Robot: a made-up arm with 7 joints.
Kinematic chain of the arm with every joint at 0, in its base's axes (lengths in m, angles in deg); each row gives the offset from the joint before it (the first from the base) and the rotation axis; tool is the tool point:
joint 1: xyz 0 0 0.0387 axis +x
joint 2: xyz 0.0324 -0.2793 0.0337 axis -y
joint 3: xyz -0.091 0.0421 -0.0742 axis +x
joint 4: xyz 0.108 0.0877 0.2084 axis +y
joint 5: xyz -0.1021 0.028 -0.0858 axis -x
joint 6: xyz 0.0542 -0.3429 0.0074 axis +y
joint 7: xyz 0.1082 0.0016 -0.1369 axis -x
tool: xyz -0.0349 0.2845 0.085
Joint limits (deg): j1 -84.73..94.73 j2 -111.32..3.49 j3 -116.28..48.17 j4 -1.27..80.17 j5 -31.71..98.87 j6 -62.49..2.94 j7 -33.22..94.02
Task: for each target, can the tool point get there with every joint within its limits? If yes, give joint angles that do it. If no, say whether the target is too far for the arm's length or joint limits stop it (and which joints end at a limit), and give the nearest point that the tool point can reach.
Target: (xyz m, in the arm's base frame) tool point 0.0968 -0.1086 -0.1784
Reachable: yes | joints 27.32 -59.38 -68.82 19.74 53.40 -50.12 44.50
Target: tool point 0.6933 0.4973 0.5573
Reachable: no: joint limits stop it (at a limit: joint 1, joint 4, joint 5, joint 6, joint 7) | nearest point 0.4254 0.2994 0.4554 | short by 0.348 m
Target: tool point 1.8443 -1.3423 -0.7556
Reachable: no: too far | nearest point 0.4727 -0.4613 -0.2343 | short by 1.711 m
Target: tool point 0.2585 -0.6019 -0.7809
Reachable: no: joint limits stop it (at a limit: joint 3, joint 4, joint 5, joint 7) | nearest point 0.1758 -0.4346 -0.5531 | short by 0.294 m
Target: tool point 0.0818 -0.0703 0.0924
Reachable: yes | joints 29.12 -20.26 -20.34 25.04 77.19 -36.26 -8.96
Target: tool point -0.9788 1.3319 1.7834
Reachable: no: too far | nearest point -0.2259 0.3577 0.5671 | short by 1.731 m
